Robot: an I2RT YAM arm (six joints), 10 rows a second.
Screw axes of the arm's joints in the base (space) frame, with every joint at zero. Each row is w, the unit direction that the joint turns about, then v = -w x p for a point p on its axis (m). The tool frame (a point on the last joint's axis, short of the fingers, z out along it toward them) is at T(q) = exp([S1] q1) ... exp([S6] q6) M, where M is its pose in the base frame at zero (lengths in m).
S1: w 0 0 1 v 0 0 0
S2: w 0 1 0 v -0.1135 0 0.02
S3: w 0 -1 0 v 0.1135 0 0.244
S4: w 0 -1 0 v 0.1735 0 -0.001
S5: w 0 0 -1 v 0 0.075 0
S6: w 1 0 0 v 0 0.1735 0
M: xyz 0.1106 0 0.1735 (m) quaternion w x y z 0.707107 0 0.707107 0
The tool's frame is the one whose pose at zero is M.
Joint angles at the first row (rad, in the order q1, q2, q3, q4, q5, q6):
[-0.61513, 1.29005, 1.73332, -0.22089, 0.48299, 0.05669]
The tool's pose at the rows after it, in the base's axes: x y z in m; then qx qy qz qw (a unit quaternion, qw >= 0):
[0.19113, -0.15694, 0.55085, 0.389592, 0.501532, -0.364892, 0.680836]
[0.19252, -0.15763, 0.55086, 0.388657, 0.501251, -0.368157, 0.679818]
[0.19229, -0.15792, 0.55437, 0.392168, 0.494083, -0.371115, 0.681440]
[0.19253, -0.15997, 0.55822, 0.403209, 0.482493, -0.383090, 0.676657]
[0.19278, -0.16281, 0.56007, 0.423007, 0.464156, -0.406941, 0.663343]
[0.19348, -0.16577, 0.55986, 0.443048, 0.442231, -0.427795, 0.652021]
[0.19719, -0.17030, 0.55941, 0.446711, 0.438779, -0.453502, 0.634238]
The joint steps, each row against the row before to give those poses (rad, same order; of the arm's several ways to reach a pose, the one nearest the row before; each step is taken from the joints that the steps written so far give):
[-0.00001, 0.00921, 0.01081, 0.00154, 0.04309, -0.00294]
[0.00154, 0.00459, 0.00151, 0.00609, 0.00462, -0.00773]
[0.00002, 0.00769, 0.01684, 0.00311, 0.01228, -0.00001]
[-0.00155, 0.01530, 0.02452, 0.00303, 0.03823, -0.00608]
[0.00001, 0.01383, 0.01236, 0.01833, 0.07508, -0.01838]
[0.00001, 0.00919, -0.00460, 0.03835, 0.07367, -0.01544]
[-0.00154, 0.01991, 0.00767, 0.02457, 0.04459, -0.05053]

